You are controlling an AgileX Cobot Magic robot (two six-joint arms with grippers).
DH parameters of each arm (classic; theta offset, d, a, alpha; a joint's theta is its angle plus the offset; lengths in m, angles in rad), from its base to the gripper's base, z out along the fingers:
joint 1: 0 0.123 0 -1.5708
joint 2: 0.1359 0 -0.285 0
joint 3: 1.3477 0 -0.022 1.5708
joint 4: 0 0.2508 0 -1.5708
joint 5: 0 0 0.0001 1.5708
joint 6: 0 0.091 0 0
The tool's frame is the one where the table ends.
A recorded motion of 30 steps. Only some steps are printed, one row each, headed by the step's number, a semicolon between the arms.
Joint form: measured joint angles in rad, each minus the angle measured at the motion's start. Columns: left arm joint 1, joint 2, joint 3, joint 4, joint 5, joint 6; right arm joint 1, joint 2, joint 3, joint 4, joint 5, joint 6.
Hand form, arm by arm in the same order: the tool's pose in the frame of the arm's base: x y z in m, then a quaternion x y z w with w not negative. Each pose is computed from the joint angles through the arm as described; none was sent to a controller.
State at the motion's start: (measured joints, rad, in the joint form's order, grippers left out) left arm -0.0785 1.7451 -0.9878 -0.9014 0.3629 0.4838; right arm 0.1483 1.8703 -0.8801 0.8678 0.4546 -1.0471
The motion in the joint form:
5: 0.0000 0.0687 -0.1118 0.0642 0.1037 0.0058; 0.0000 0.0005 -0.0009 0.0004 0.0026 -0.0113
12: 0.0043 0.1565 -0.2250 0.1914 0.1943 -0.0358; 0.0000 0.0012 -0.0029 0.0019 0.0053 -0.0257
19: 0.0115 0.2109 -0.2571 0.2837 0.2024 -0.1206; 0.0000 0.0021 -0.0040 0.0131 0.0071 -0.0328
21: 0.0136 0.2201 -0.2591 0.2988 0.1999 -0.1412; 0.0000 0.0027 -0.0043 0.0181 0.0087 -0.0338
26: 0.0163 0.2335 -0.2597 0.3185 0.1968 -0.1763; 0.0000 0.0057 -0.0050 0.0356 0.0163 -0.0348
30: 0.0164 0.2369 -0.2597 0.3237 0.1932 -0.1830; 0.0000 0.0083 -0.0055 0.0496 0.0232 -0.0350
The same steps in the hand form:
5: 0.3676 -0.0595 0.1885 -0.04833 0.93894 -0.21386 0.26516; 0.3150 0.0781 0.1179 -0.21898 0.94476 0.15955 0.18443
12: 0.3870 -0.0603 0.1799 -0.00574 0.95155 -0.20045 0.23309; 0.3154 0.0784 0.1181 -0.22553 0.94303 0.15948 0.18545
19: 0.3946 -0.0548 0.1643 -0.01639 0.96104 -0.17961 0.20946; 0.3158 0.0789 0.1183 -0.22425 0.94270 0.16200 0.18654
21: 0.3954 -0.0533 0.1609 -0.02259 0.96253 -0.17585 0.20521; 0.3158 0.0791 0.1183 -0.22272 0.94280 0.16363 0.18641
26: 0.3962 -0.0514 0.1554 -0.03486 0.96457 -0.17160 0.19734; 0.3158 0.0800 0.1178 -0.21635 0.94346 0.17036 0.18453
30: 0.3965 -0.0510 0.1540 -0.03687 0.96494 -0.16982 0.19672; 0.3157 0.0808 0.1173 -0.21104 0.94398 0.17611 0.18262

